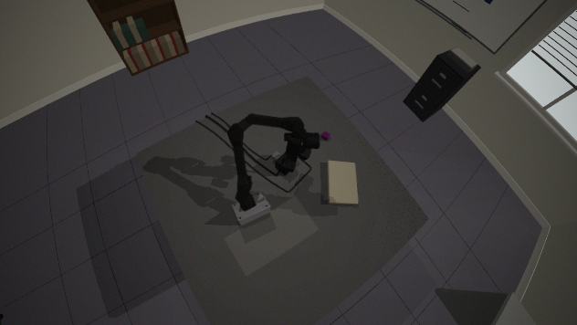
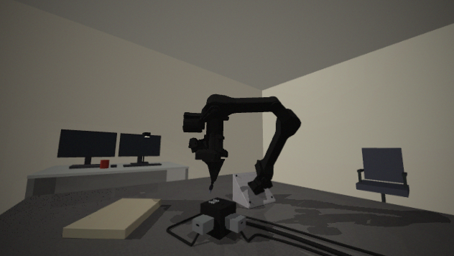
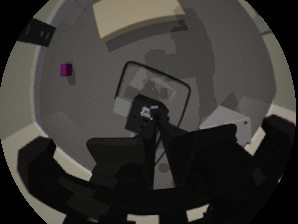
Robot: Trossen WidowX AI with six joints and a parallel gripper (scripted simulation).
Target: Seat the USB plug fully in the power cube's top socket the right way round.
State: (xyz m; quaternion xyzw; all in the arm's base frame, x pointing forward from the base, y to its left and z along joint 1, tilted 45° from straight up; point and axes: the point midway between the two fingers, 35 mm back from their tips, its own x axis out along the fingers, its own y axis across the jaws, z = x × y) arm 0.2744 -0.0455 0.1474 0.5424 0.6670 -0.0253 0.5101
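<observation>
Right now my gripper tip is 1 cm above the dark USB plug. Round my gripper tip: beige slab: 22 cm ahead, 22 cm to the right, 12 cm below; then purple block: 33 cm ahead, 7 cm to the left, 12 cm below.
</observation>
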